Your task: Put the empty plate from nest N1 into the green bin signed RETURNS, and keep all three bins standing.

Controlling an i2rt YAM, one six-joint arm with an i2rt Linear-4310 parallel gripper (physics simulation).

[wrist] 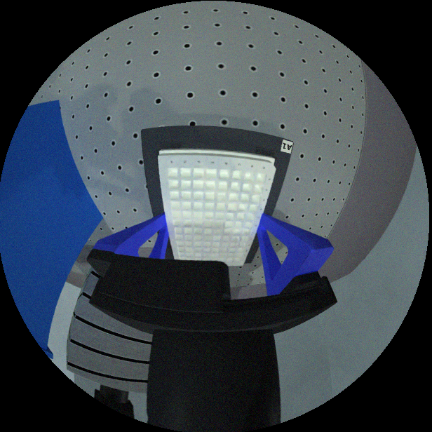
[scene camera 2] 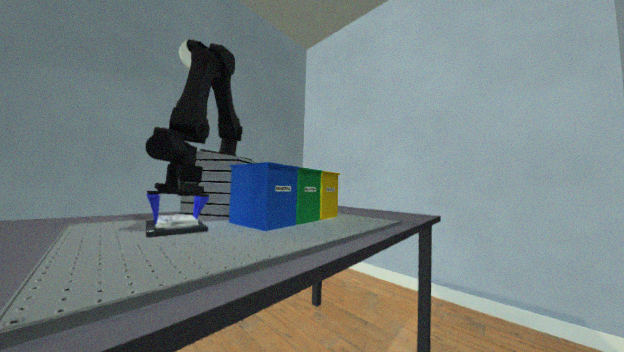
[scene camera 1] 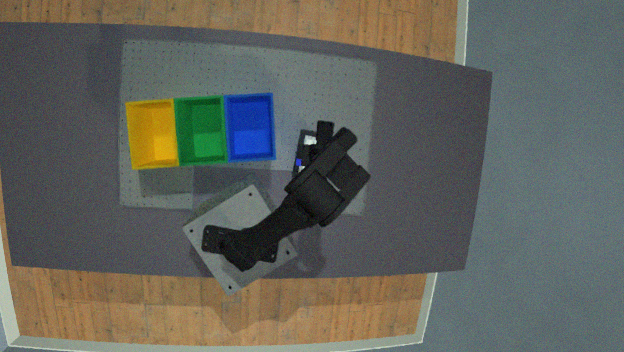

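Where they show: arm's base, origin of its link: (scene camera 2: 226,157) (scene camera 1: 240,243).
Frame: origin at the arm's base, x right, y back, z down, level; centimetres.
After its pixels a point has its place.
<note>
The white welled plate (scene camera 1: 310,140) @(x 17.0, y -30.0, z 21.9 cm) (scene camera 2: 177,219) @(x 19.3, y -28.1, z 20.8 cm) (wrist: 215,185) lies flat in a dark nest (scene camera 1: 304,133) (scene camera 2: 175,230) (wrist: 215,136), whose corner tag reads A1 upside down in the wrist view. My gripper (scene camera 2: 176,218) @(x 19.2, y -25.3, z 22.1 cm) (wrist: 212,216) points down, its blue fingers shut on the plate's two long sides. The arm hides most of plate and nest in the overhead view. The green bin (scene camera 1: 206,145) @(x -16.1, y -22.0, z 23.2 cm) (scene camera 2: 308,205) @(x -16.7, y -35.5, z 17.8 cm) stands upright between the blue bin (scene camera 1: 252,145) @(x -1.4, y -24.7, z 23.2 cm) (scene camera 2: 249,197) @(x 2.8, y -32.9, z 15.1 cm) (wrist: 40,200) and the yellow bin (scene camera 1: 162,145) @(x -30.3, y -19.4, z 23.3 cm) (scene camera 2: 329,202) @(x -29.8, y -32.1, z 17.4 cm); its label is too blurred to read.
The bins stand side by side on the perforated board (scene camera 1: 325,80) @(x 18.1, y -50.8, z 23.4 cm) (scene camera 2: 240,255) @(x 12.8, y -54.5, z 23.4 cm) (wrist: 205,80), with the blue bin nearest the nest. The arm's grey pedestal (scene camera 1: 250,205) @(x 1.0, y -10.5, z 0.9 cm) (scene camera 2: 215,177) @(x 6.4, y -9.9, z 9.2 cm) (wrist: 107,345) stands near the table's front edge in the overhead view.
</note>
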